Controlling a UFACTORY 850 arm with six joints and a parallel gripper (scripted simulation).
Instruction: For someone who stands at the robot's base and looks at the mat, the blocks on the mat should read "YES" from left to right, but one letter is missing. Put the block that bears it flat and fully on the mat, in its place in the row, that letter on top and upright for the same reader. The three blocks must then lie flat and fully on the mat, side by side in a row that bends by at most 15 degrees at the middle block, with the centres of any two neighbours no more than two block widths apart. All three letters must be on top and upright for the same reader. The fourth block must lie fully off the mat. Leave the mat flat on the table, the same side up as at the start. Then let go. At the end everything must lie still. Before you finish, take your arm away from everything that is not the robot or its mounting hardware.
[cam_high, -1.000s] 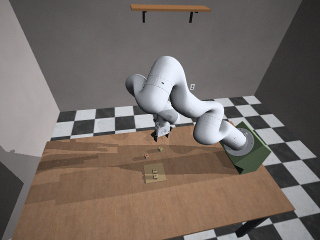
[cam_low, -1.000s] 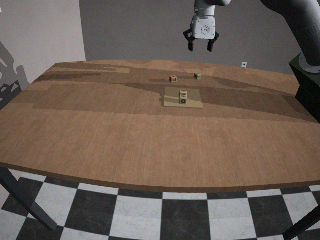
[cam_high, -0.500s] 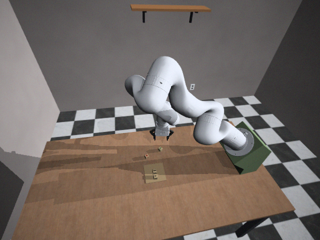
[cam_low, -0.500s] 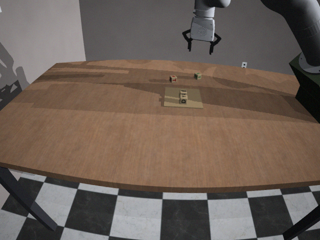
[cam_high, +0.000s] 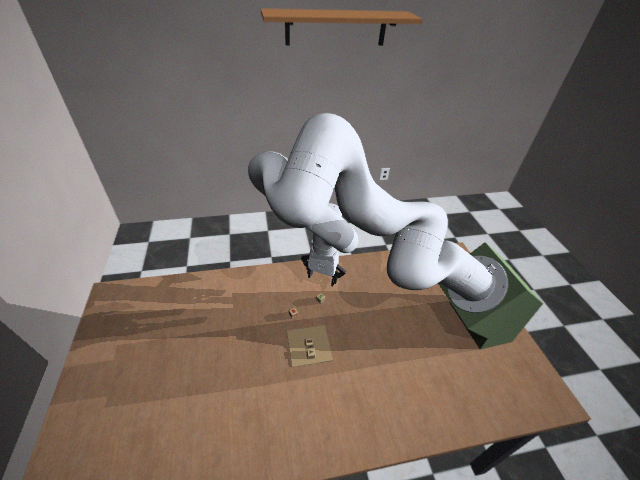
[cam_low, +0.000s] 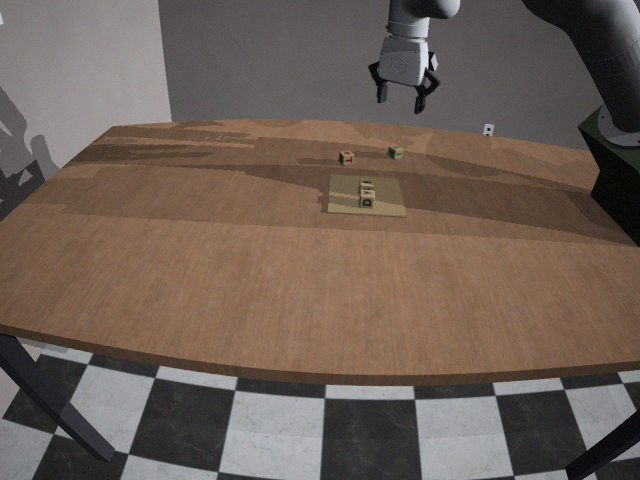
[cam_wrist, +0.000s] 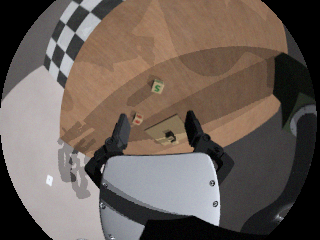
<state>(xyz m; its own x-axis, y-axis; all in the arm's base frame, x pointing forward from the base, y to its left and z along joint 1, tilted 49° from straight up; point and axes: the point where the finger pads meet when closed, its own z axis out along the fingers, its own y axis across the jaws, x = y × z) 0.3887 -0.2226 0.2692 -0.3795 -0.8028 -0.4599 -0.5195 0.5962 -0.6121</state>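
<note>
My hand is 120 mm above the green-lettered block. From my hand the other things lie so: tan mat 80 mm ahead, 180 mm to the left, 130 mm below; red-lettered block 120 mm ahead, 50 mm to the left, 120 mm below.
</note>
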